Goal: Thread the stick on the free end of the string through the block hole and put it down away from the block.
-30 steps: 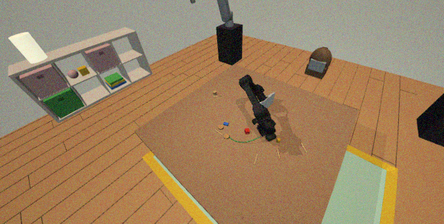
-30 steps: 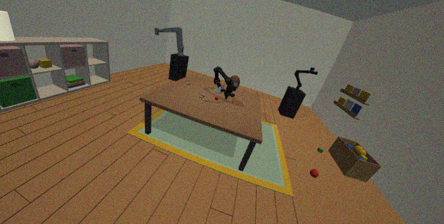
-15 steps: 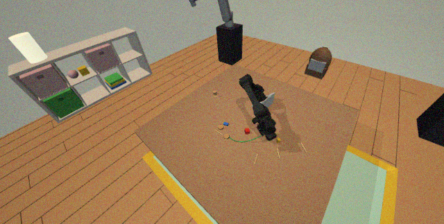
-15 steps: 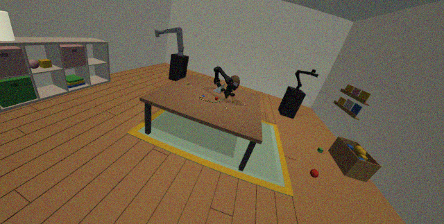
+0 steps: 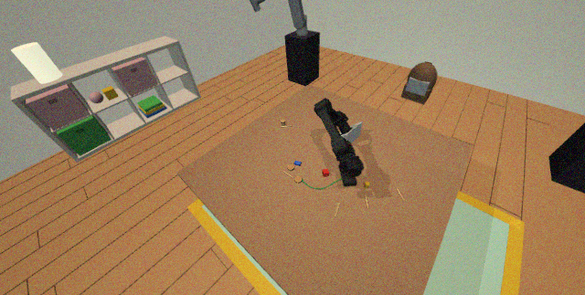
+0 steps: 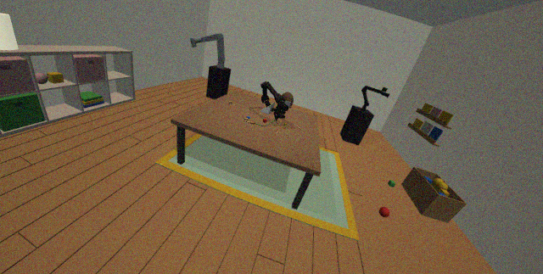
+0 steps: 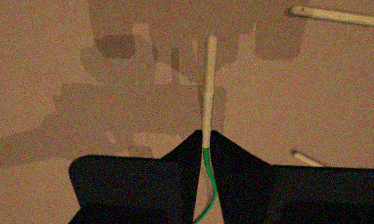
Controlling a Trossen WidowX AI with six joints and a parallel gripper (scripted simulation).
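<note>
The thin wooden stick lies 1 cm to the left of my gripper tip and 1 cm behind it. The rest, counted from my gripper tip: red block 11 cm to the right, 4 cm below; then yellow-topped peg 11 cm to the left, 6 cm behind, 4 cm below; then blue piece 29 cm to the right, 5 cm below, 3 cm ahead.
</note>
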